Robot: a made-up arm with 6 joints.
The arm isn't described. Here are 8 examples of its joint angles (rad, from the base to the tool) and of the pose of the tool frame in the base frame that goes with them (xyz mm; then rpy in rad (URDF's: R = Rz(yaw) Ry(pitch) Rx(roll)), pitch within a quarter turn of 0, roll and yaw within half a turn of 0).
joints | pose
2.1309 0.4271 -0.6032 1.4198 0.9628 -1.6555 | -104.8 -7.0 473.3 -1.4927 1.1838 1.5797
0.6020 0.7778 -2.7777 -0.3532 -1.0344 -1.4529 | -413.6 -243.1 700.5 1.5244 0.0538 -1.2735
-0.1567 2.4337 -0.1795 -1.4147 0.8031 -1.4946 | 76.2 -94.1 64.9 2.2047 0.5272 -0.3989
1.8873 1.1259 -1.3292 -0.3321 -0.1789 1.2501 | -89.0 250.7 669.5 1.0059 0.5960 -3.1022
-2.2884 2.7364 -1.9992 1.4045 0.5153 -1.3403 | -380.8 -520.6 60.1 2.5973 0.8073 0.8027
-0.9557 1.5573 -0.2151 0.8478 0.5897 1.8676 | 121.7 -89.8 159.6 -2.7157 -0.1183 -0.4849
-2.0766 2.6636 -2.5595 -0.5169 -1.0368 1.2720 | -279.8 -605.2 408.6 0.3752 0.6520 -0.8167
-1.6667 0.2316 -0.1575 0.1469 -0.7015 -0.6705 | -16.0 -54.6 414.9 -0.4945 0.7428 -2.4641
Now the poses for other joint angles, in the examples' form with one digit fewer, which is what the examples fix.
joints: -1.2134 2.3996 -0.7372 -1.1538 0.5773 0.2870
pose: 43 -279 2 -2.963 -0.554 2.745
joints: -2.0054 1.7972 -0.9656 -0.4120 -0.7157 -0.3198
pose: -165 -427 324 -1.689 0.948 2.877
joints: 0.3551 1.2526 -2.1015 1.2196 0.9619 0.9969
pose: 112 135 802 1.273 -0.046 2.877
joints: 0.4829 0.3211 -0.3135 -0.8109 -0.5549 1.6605
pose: 44 72 437 0.953 0.736 2.045
